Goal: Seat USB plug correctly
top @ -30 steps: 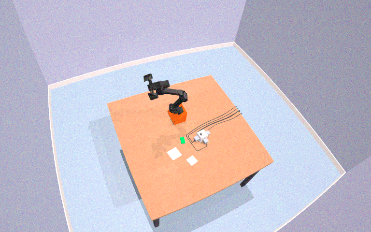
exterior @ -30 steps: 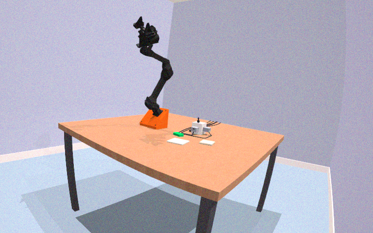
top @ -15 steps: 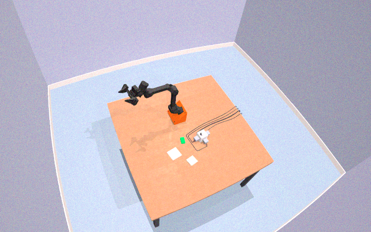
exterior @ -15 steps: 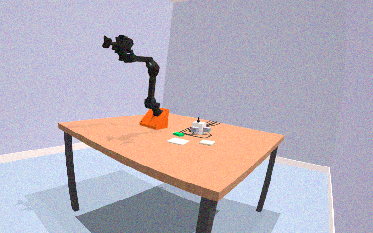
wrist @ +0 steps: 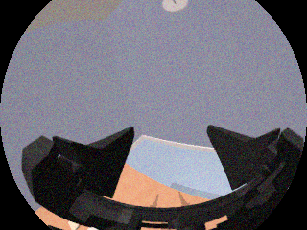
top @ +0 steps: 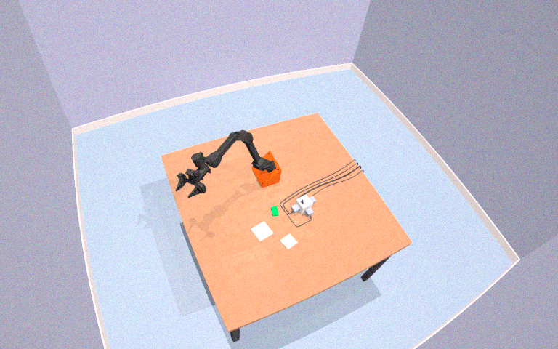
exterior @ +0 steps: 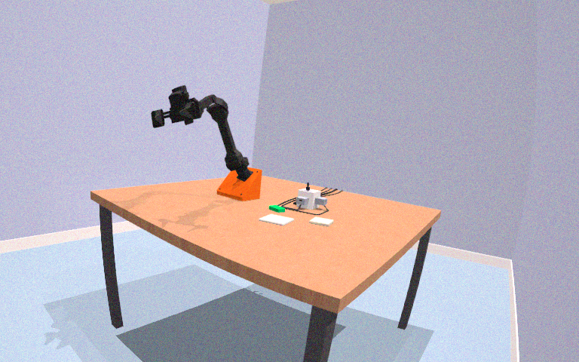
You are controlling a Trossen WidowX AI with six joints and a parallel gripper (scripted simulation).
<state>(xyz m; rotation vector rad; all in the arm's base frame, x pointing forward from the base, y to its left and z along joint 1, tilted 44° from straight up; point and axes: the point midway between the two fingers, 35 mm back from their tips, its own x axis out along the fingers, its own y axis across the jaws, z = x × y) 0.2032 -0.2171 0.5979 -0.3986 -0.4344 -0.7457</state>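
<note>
Right now my gripper tip is 4 cm short of the usb plug, 70 cm to the right of it and 27 cm above it. From my gripper tip the other things lie so: green block: 2 cm ahead, 54 cm to the left, 35 cm below.
</note>
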